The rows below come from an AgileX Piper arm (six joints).
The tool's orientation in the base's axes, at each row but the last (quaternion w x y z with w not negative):
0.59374, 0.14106, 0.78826, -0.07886
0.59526, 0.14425, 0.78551, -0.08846
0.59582, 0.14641, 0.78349, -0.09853
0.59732, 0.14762, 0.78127, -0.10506
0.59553, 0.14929, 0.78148, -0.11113
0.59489, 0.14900, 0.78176, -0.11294
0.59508, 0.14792, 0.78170, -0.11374
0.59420, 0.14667, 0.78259, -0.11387
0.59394, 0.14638, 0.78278, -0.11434
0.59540, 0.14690, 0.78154, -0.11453
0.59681, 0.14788, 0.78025, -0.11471
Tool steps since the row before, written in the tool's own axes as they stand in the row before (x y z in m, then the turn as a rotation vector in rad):
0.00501, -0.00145, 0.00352, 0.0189, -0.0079, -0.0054
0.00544, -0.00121, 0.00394, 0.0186, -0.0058, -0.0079
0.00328, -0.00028, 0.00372, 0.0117, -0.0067, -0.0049
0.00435, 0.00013, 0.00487, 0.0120, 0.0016, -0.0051
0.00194, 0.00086, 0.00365, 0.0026, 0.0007, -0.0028
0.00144, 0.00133, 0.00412, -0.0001, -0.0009, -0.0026
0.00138, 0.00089, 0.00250, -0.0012, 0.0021, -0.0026
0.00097, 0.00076, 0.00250, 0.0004, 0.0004, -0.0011
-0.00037, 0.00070, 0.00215, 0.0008, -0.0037, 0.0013
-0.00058, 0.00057, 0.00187, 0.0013, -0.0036, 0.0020
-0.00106, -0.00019, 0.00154, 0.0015, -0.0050, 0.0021
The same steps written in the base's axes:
0.00148, -0.00176, -0.00586, -0.0123, -0.0035, -0.0169
0.00182, -0.00170, -0.00635, -0.0138, -0.0008, -0.0159
0.00246, -0.00112, -0.00417, -0.0096, -0.0034, -0.0101
0.00338, -0.00108, -0.00548, -0.0069, 0.0045, -0.0102
0.00311, -0.00029, -0.00284, -0.0029, 0.0019, -0.0018
0.00383, -0.00008, -0.00249, -0.0026, 0.0001, 0.0008
0.00223, 0.00008, -0.00200, -0.0013, 0.0028, 0.0018
0.00228, -0.00008, -0.00161, -0.0009, 0.0008, -0.0001
0.00228, -0.00014, -0.00022, -0.0004, -0.0038, -0.0011
0.00203, -0.00019, 0.00006, 0.0002, -0.0039, -0.0018
0.00157, -0.00082, 0.00062, -0.0003, -0.0053, -0.0020

